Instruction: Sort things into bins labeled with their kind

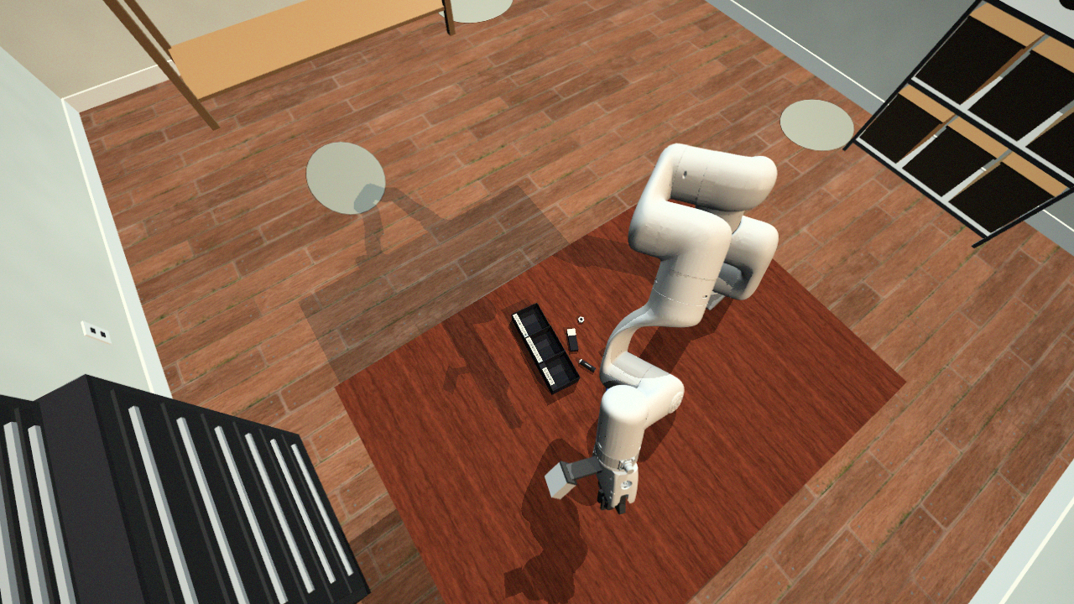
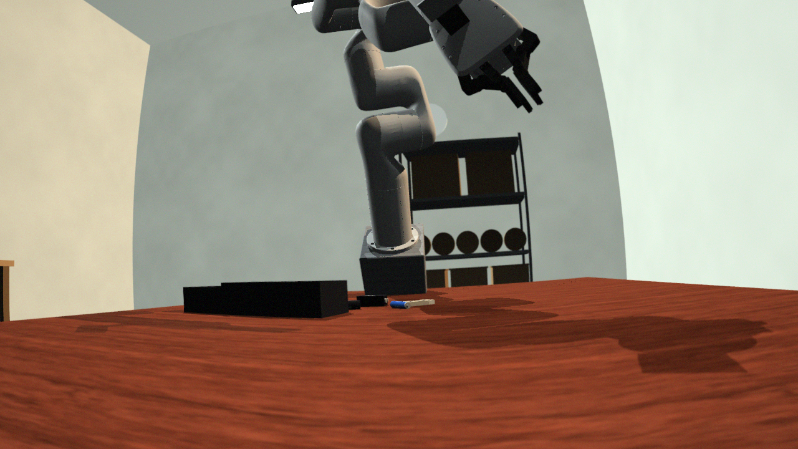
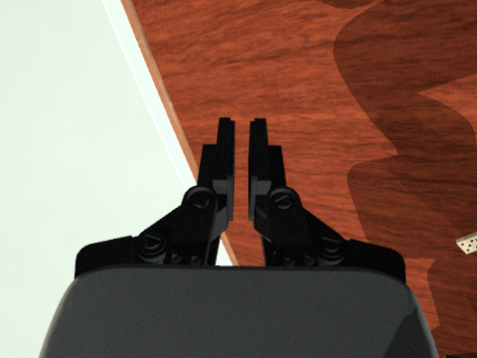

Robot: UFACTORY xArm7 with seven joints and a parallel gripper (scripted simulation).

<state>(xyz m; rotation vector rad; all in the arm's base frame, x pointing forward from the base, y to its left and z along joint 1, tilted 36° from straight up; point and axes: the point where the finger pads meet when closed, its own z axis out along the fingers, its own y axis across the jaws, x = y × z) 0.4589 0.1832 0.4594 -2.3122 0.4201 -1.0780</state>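
Now: the black bin row 36 cm to the right of my hand, 22 cm below it and 19 cm behind it. The rest, counted from my hand: pale domino tile 28 cm behind, 24 cm below, 12 cm to the right; black cylindrical battery 24 cm to the right, 24 cm below, 24 cm behind; blue cylinder 24 cm below, 23 cm behind, 15 cm to the right.
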